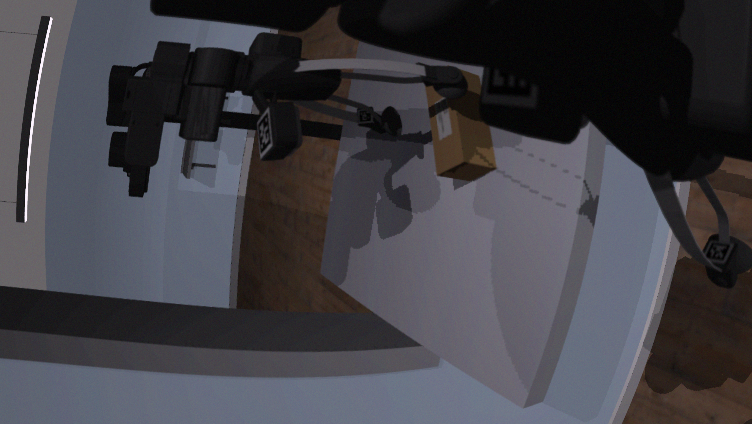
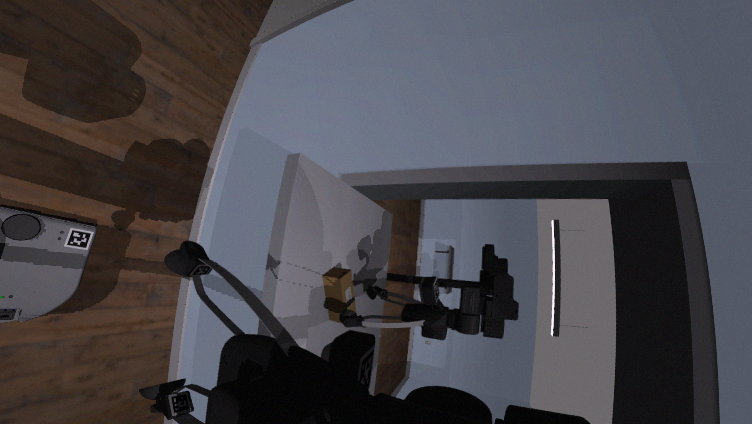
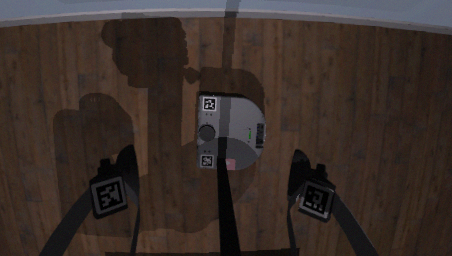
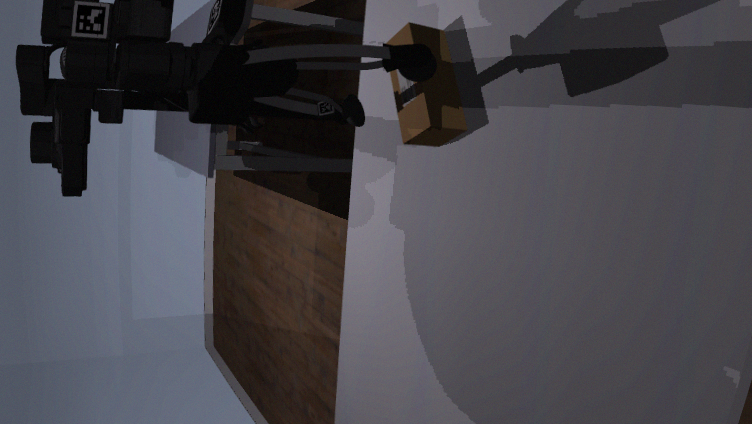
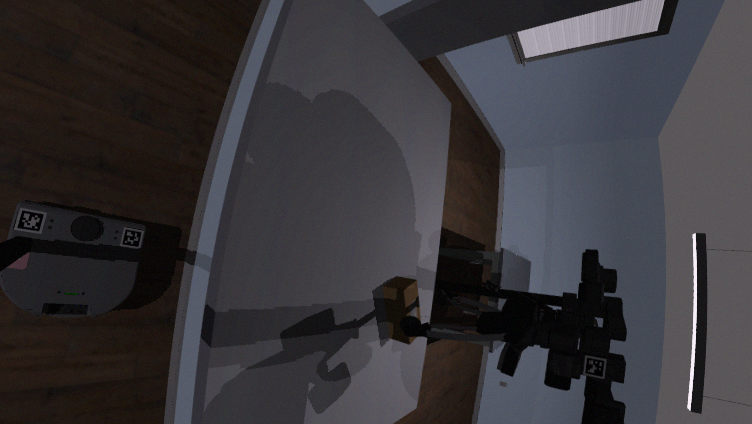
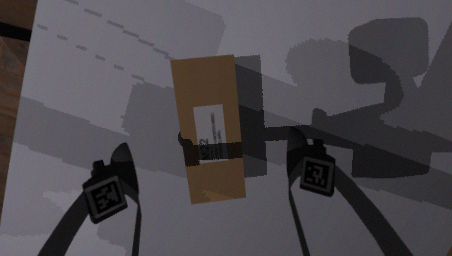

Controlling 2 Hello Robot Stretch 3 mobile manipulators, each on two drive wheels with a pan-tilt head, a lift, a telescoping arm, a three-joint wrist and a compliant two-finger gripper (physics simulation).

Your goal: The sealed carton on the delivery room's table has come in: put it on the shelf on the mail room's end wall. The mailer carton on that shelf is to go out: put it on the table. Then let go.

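Observation:
A brown carton with a white label (image 1: 463, 126) (image 2: 337, 284) (image 4: 447, 105) (image 5: 394, 310) (image 6: 210, 85) rests on the broad grey ledge (image 1: 447, 294) (image 2: 315, 210) (image 4: 526, 237) (image 6: 165, 225) in the wall opening. I cannot tell whether it is the sealed or the mailer carton. R2's gripper (image 1: 420, 101) (image 2: 362, 304) (image 4: 386, 86) (image 5: 429, 311) (image 6: 210, 150) is open above the carton, its fingers wide of both sides and apart from it. R1's gripper (image 2: 180, 329) (image 3: 214, 162) is open and empty, high over the floor on its side of the wall. The end-wall shelf does not show.
A table (image 4: 181, 121) (image 5: 518, 271) with grey legs stands beyond the ledge on r2's side. A dark frame (image 1: 210, 326) (image 2: 652, 294) bounds the opening. Robot bases (image 2: 42, 268) (image 3: 235, 120) (image 5: 73, 268) stand on the wooden floor. R2's arm and wrist reach over the ledge's edge.

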